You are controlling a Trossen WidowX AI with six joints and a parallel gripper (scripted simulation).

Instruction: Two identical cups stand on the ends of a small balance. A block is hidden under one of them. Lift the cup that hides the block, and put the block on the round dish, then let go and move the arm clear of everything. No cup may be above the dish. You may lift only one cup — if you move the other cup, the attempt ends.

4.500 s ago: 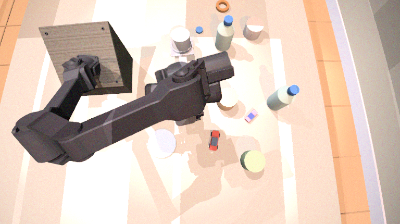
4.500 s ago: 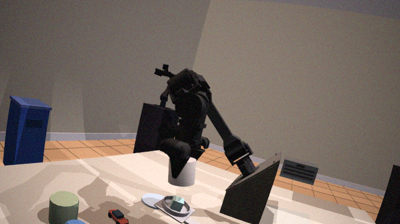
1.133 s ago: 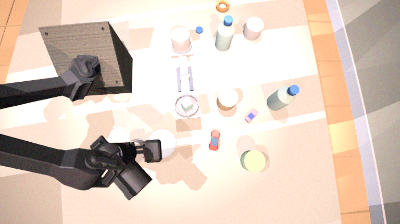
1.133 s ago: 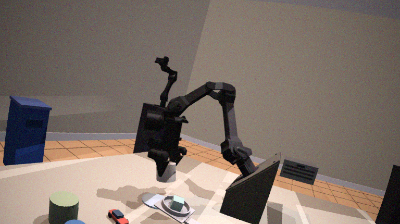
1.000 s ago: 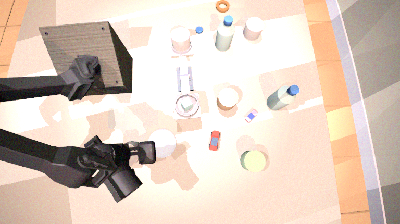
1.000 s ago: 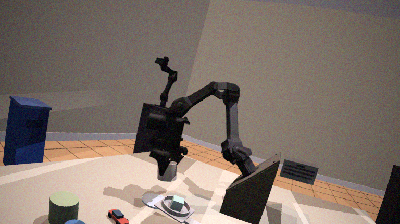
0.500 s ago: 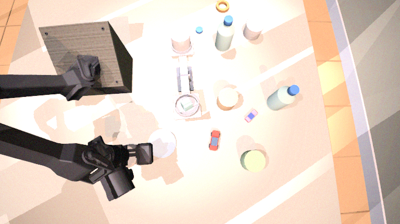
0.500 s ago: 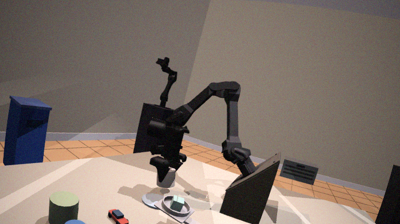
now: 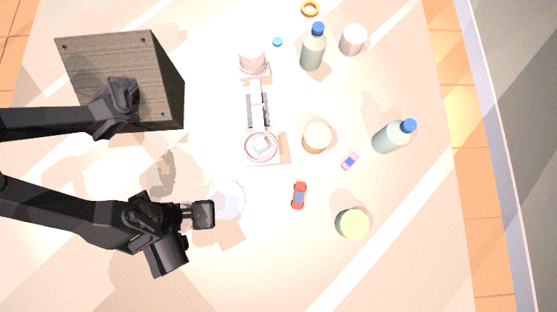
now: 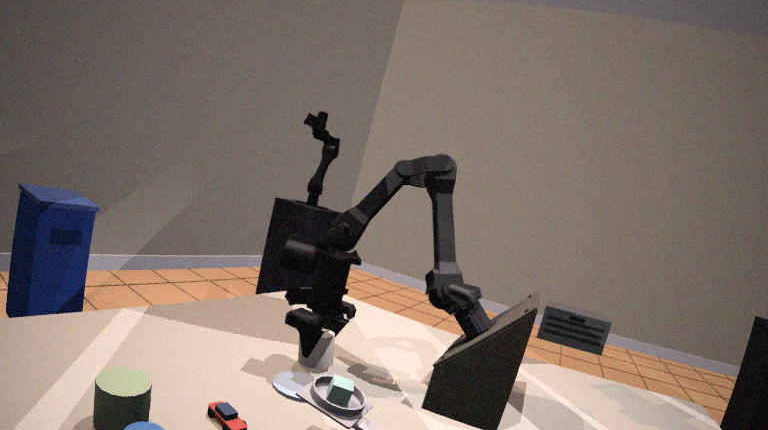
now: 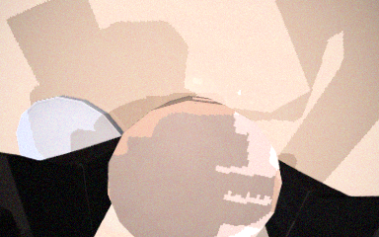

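The teal block lies 18 cm to the left of my gripper tip, 18 cm ahead of it and 6 cm above it. The rest, counted from my gripper tip: round dish 10 cm ahead, 5 cm to the left, 3 cm below; then red toy car 28 cm ahead, 7 cm to the left, 2 cm below; then small balance 30 cm to the left, 17 cm ahead, 1 cm below.
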